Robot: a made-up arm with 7 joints.
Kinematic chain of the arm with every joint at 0, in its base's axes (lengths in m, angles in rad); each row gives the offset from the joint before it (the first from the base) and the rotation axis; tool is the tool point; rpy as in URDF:
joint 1: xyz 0 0 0.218 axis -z
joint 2: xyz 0 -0.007 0.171 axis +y
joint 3: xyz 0 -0.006 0.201 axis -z
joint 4: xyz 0 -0.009 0.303 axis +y
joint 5: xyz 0 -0.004 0.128 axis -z
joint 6: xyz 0 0 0.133 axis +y
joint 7: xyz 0 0 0.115 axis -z
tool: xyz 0 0 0 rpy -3.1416 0 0
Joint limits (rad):
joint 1: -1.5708..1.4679
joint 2: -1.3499..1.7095
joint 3: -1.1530..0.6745
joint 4: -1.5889..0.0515
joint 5: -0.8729..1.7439
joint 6: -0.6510..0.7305
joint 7: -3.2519..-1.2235
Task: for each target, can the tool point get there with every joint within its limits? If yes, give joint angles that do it. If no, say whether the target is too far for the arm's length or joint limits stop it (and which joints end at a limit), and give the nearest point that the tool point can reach.
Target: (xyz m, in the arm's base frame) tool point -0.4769 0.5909 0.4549
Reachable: yes | joints 0.9564 -1.0407 -0.0276 -1.0860 0.9765 0.1482 -1.5032
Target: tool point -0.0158 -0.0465 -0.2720
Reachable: no: joint limits stop it (at a limit: joint 2, joint 4, joint 6) | nearest point -0.1591 -0.4683 0.1399 | short by 0.607 m
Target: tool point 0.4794 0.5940 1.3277
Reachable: no: too far | nearest point 0.3489 0.4323 1.0721 | short by 0.329 m
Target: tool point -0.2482 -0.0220 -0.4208
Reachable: no: joint limits stop it (at a limit: joint 2, joint 4) | nearest point -0.4958 -0.0439 0.1384 | short by 0.612 m
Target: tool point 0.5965 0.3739 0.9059
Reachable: yes | joints -0.6345 0.9034 -0.8100 -0.1088 0.8433 0.4182 -3.0423
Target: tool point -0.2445 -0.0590 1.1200
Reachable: yes | joints 0.5655 0.1292 -0.4778 -1.0948 0.3843 0.3054 -1.8718
